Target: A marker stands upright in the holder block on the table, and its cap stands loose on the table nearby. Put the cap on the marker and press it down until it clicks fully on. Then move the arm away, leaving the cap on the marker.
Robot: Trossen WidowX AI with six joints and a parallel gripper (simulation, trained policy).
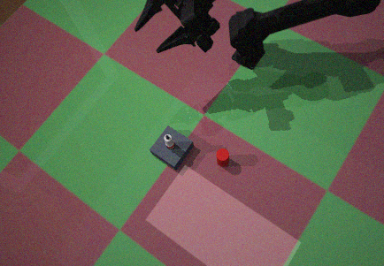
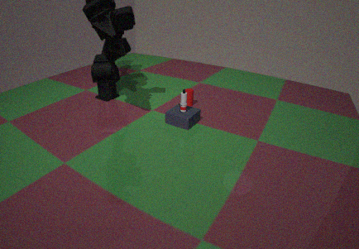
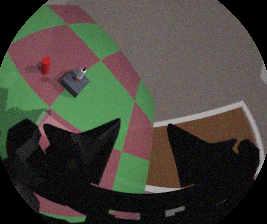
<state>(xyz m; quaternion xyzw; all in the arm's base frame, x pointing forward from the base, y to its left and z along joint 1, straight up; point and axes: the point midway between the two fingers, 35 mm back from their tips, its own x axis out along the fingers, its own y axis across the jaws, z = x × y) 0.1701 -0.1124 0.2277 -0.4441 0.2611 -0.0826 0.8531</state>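
The red cap is 7 cm ahead of my gripper tip, 23 cm to the left of it and 19 cm below it. From my gripper tip the other things lie so: grey holder block (11 cm ahead, 11 cm to the left, 20 cm below).
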